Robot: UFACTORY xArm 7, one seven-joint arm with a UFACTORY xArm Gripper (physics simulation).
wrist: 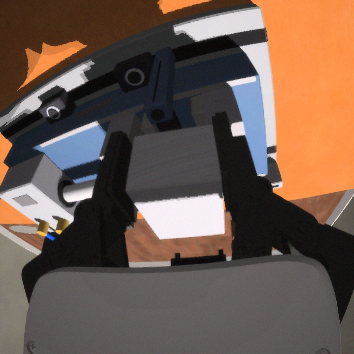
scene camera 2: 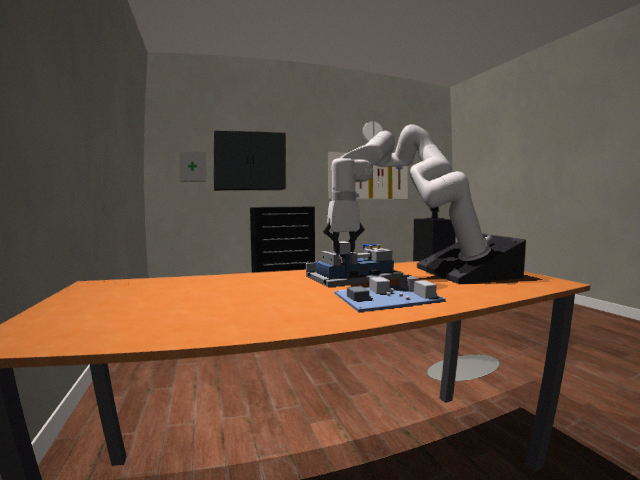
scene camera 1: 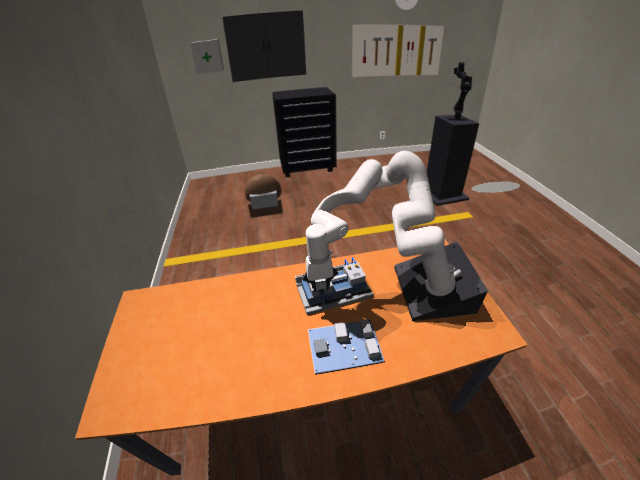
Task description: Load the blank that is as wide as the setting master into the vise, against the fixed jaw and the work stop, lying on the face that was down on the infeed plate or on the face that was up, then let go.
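Frame: origin at the arm's base, x left, y up, z ahead, level; centimetres.
Seen in the pictures: gripper, fingertip midpoint: (wrist: 172, 141) (scene camera 2: 344, 252) (scene camera 1: 321, 287); arm's base at its link origin: (scene camera 2: 474, 253) (scene camera 1: 440, 283).
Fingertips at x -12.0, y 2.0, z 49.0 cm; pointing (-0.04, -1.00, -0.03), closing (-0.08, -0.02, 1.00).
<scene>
Pixels of each thing's top centre, then the offset from my fingertips to it. "spot": a spot on its surface instead.
- grey blank at its top centre: (wrist: 182, 216) (scene camera 2: 341, 242) (scene camera 1: 319, 277) dx -2.6, dy +3.1, dz -0.2 cm
- vise at its top centre: (wrist: 114, 207) (scene camera 2: 354, 250) (scene camera 1: 333, 274) dx -5.9, dy -0.2, dz -7.0 cm
- work stop at a spot on its surface: (wrist: 163, 82) spot: dx +2.4, dy -2.2, dz +0.2 cm
- blue infeed plate at its top centre: (scene camera 2: 388, 294) (scene camera 1: 344, 344) dx +22.4, dy -9.3, dz -2.6 cm
- dark grey block at its top centre: (scene camera 2: 357, 288) (scene camera 1: 320, 345) dx +21.5, dy -6.8, dz +6.5 cm
- vise's actuator box at a spot on its surface: (wrist: 31, 187) (scene camera 2: 376, 251) spot: dx -1.7, dy -0.5, dz -13.5 cm
My gripper (scene camera 1: 321, 287) (scene camera 2: 344, 250) (wrist: 172, 141) is shut on a grey blank (scene camera 2: 344, 247) (wrist: 175, 162), which is level between the two fingers at the vise (scene camera 1: 341, 295) (scene camera 2: 379, 266) (wrist: 253, 115). In the wrist view the blank's far edge is by the blue arm of the work stop (wrist: 163, 82). The fixed jaw (scene camera 2: 329, 257) (wrist: 216, 102) is beyond the right finger and the moving jaw (wrist: 120, 126) beyond the left one. The blank's underside and any contact with the jaws or stop are hidden. The blank's top is above the jaws in scene camera 2.
The blue infeed plate (scene camera 1: 330, 364) (scene camera 2: 385, 303) lies in front of the vise. It bears a dark grey block (scene camera 1: 321, 347) (scene camera 2: 358, 293), several lighter blocks and small pegs. The vise's actuator box (scene camera 1: 354, 273) (scene camera 2: 381, 254) (wrist: 31, 187) is on the arm-base side.
</scene>
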